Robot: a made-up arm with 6 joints. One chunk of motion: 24 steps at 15 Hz.
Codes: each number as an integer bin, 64 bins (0 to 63) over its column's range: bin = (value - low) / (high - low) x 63, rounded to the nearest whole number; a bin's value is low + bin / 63 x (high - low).
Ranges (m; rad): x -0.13..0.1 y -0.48..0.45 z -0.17..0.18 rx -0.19..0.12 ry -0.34..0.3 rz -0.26..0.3
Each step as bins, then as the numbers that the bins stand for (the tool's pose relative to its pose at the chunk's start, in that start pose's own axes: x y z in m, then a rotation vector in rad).
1 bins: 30 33 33 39 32 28
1 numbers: -0.0205 0.0071 0.0133 0.0019 -0.0149 -0.0111
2 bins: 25 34 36 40 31 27
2 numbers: -0.0387 0.0219 0.0300 0.0068 -0.0251 -0.0200
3 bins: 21 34 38 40 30 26
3 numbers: -0.0533 0.0219 0.0411 0.0068 -0.0352 -0.0289
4 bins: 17 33 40 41 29 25
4 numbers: -0.0679 0.0071 0.0522 0.0117 -0.0454 -0.0378
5 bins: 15 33 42 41 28 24
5 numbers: -0.0752 0.0071 0.0633 0.0117 -0.0556 -0.0467
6 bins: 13 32 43 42 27 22
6 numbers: -0.0825 -0.0076 0.0689 0.0167 -0.0657 -0.0644
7 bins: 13 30 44 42 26 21
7 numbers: -0.0825 -0.0371 0.0744 0.0167 -0.0759 -0.0733
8 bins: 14 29 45 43 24 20
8 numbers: -0.0789 -0.0519 0.0800 0.0216 -0.0962 -0.0822
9 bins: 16 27 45 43 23 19
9 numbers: -0.0716 -0.0814 0.0800 0.0216 -0.1063 -0.0911
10 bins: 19 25 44 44 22 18
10 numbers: -0.0606 -0.1110 0.0744 0.0265 -0.1165 -0.1000
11 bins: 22 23 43 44 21 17
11 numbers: -0.0497 -0.1405 0.0689 0.0265 -0.1267 -0.1089
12 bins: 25 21 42 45 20 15
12 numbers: -0.0387 -0.1700 0.0633 0.0314 -0.1368 -0.1267
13 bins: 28 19 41 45 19 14
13 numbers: -0.0278 -0.1995 0.0578 0.0314 -0.1470 -0.1356
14 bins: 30 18 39 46 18 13
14 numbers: -0.0205 -0.2143 0.0467 0.0363 -0.1571 -0.1444
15 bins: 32 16 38 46 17 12
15 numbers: -0.0132 -0.2438 0.0411 0.0363 -0.1673 -0.1533
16 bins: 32 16 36 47 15 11
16 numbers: -0.0132 -0.2438 0.0300 0.0413 -0.1876 -0.1622
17 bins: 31 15 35 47 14 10
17 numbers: -0.0168 -0.2586 0.0244 0.0413 -0.1978 -0.1711
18 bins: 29 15 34 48 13 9
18 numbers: -0.0241 -0.2586 0.0189 0.0462 -0.2079 -0.1800
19 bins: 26 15 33 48 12 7
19 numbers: -0.0351 -0.2586 0.0133 0.0462 -0.2181 -0.1978
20 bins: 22 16 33 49 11 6
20 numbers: -0.0497 -0.2438 0.0133 0.0511 -0.2283 -0.2067
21 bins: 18 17 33 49 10 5
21 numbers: -0.0643 -0.2290 0.0133 0.0511 -0.2384 -0.2156
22 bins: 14 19 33 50 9 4
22 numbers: -0.0789 -0.1995 0.0133 0.0560 -0.2486 -0.2244
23 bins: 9 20 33 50 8 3
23 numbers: -0.0971 -0.1848 0.0133 0.0560 -0.2587 -0.2333
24 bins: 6 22 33 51 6 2
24 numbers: -0.1081 -0.1552 0.0133 0.0610 -0.2790 -0.2422
